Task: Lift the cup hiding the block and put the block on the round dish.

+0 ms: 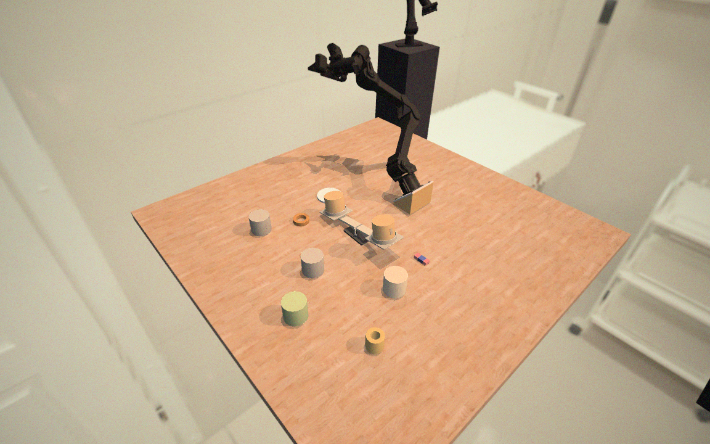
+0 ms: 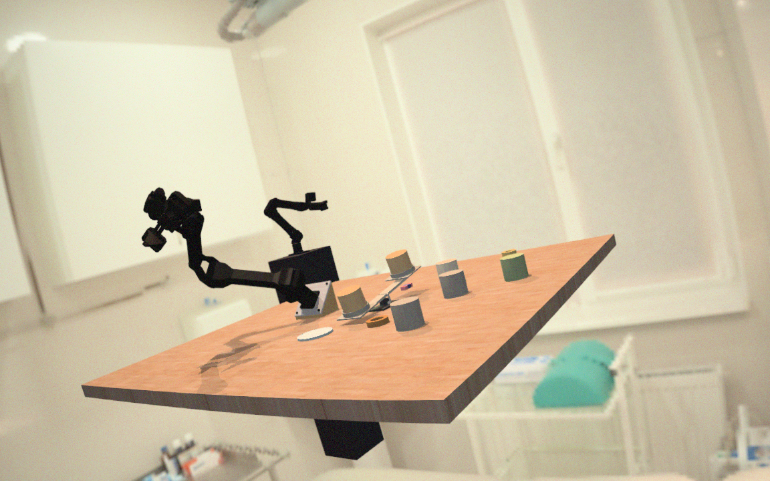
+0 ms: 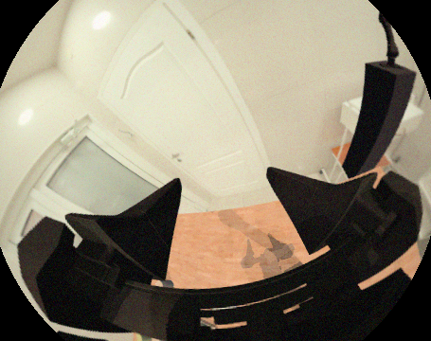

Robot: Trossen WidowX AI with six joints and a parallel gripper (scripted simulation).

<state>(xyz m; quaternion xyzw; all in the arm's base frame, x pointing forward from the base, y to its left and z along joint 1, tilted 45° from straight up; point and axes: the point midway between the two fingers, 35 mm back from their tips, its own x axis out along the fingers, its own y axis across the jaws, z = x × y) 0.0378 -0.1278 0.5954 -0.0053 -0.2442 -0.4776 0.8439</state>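
Right now the grey block is 43 cm to the left of my gripper tip, 33 cm below it and 22 cm ahead of it. The rest, counted from my gripper tip: small balance (56 cm to the left, 34 cm below, 22 cm ahead); round white dish (37 cm below, 31 cm to the left, 16 cm ahead); cup (70 cm to the left, 26 cm below, 21 cm ahead).
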